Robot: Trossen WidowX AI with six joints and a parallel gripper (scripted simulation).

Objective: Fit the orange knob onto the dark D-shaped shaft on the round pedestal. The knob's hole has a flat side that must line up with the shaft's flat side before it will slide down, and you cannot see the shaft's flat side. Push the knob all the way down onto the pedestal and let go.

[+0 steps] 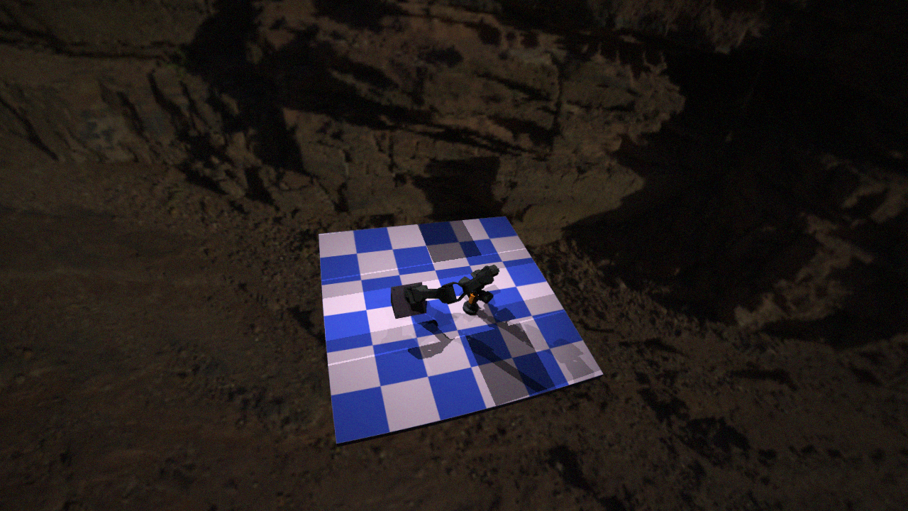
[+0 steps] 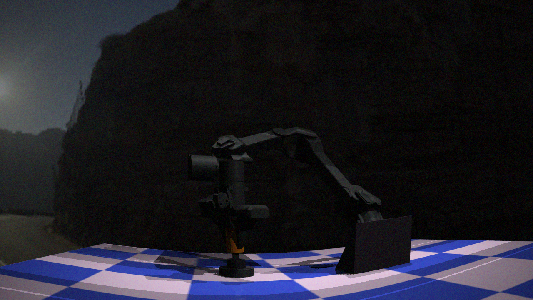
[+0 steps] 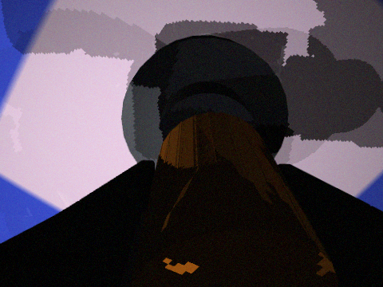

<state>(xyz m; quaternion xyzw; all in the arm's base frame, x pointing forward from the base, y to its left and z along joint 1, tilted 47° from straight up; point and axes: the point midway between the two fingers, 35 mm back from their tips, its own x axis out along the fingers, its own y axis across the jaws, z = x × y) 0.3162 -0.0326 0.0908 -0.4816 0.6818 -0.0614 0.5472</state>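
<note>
Right now my gripper tip is 2 cm below the orange knob. Round my gripper tip: pedestal: 4 cm below.
</note>
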